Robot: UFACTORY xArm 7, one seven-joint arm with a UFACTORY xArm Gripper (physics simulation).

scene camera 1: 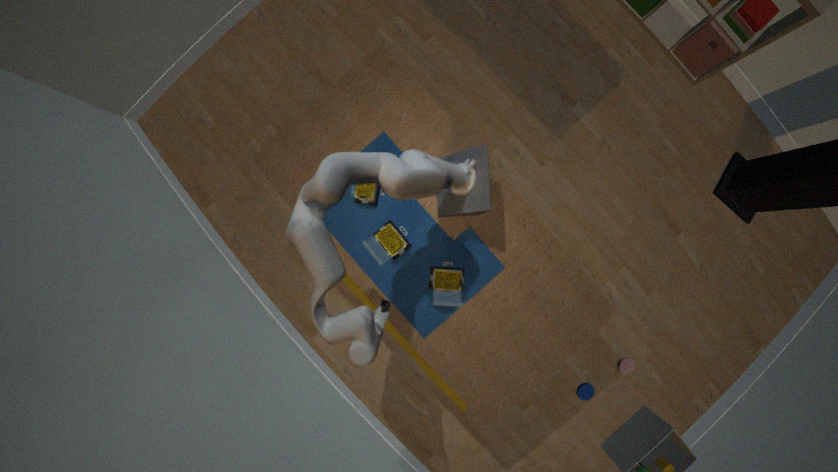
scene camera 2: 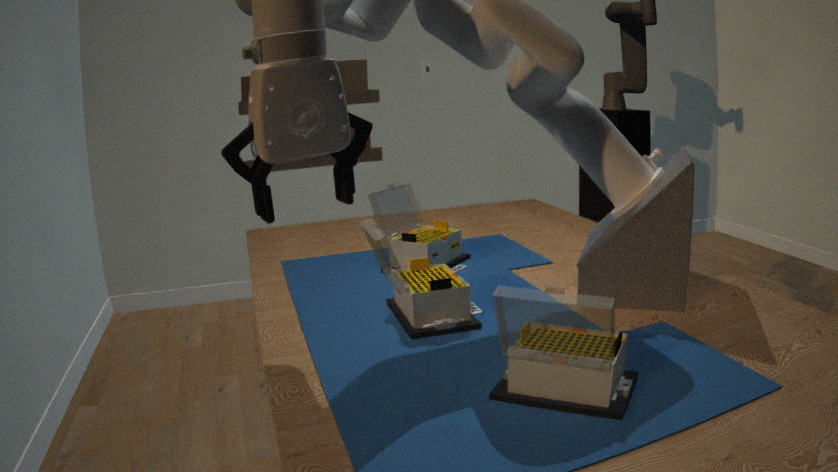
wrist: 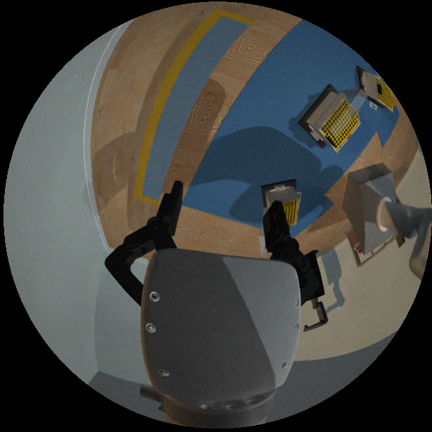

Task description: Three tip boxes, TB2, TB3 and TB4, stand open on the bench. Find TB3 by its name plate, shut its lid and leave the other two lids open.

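Observation:
TB3 is the box at the near end in scene camera 2; its clear lid stands open. Its plate is too small or hidden to read. TB2 stands in the middle and TB4 at the far end, both lids open. My gripper is open and empty, high above the bench's side away from the base. One finger partly covers TB3 in the wrist view.
The boxes stand on a blue mat. The grey wedge base of my arm stands on the opposite side of the boxes from the bench's long outer edge. Yellow tape runs along the floor there.

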